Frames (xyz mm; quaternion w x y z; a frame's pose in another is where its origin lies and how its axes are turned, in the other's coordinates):
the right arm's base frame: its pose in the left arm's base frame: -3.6 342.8 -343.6 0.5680 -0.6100 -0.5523 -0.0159
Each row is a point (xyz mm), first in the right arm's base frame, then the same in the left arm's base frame.
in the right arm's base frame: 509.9 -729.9 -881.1
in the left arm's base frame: 225.7 -135.2 791.3
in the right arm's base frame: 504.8 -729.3 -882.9
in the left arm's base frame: 225.2 -139.7 788.2
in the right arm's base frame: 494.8 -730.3 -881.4
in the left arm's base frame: 219.7 -145.4 781.9
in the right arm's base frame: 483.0 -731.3 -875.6
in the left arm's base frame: 210.9 -149.3 772.9
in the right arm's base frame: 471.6 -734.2 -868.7
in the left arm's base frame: 200.3 -152.6 765.0
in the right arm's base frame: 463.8 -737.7 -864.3
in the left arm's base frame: 192.1 -155.5 760.8
